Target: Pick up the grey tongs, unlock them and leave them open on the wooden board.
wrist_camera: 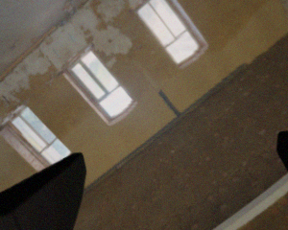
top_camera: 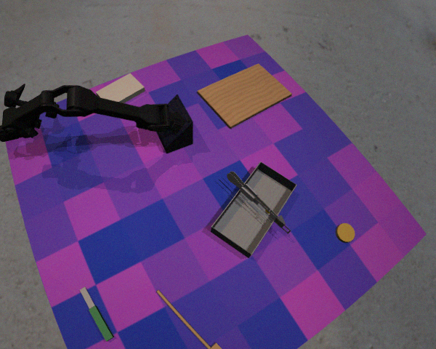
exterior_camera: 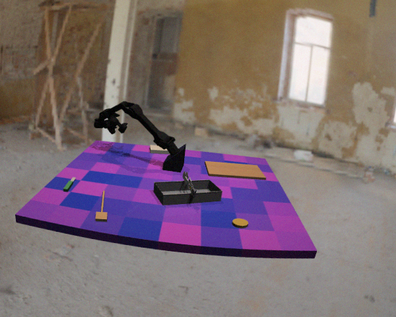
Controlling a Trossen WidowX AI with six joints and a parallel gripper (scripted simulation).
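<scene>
Now: gripper tip 76 cm short of the roasting tin, 46 cm to the right of it and 18 cm above it. From my gripper tip the other things lie so: wooden board (77 cm to the left, 31 cm ahead, 20 cm below); then cream block (30 cm to the left, 19 cm below, 1 cm ahead).
</scene>
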